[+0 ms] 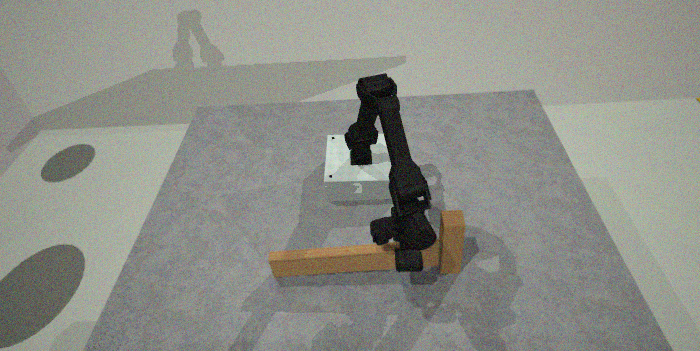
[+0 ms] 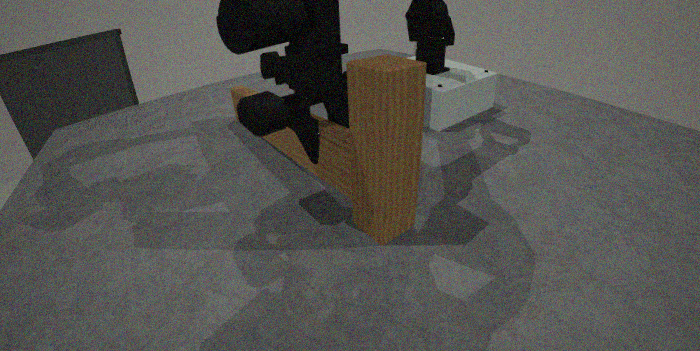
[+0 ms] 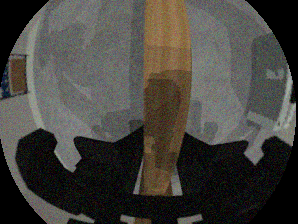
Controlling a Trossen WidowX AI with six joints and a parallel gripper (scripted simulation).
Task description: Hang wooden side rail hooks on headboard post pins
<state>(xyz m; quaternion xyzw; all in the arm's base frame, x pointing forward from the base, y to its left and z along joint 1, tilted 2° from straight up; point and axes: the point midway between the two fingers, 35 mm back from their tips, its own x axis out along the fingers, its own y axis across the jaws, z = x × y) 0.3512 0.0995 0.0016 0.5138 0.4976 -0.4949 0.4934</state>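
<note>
The headboard post is 110 mm to the left of my gripper tip and 40 mm above it.
</note>
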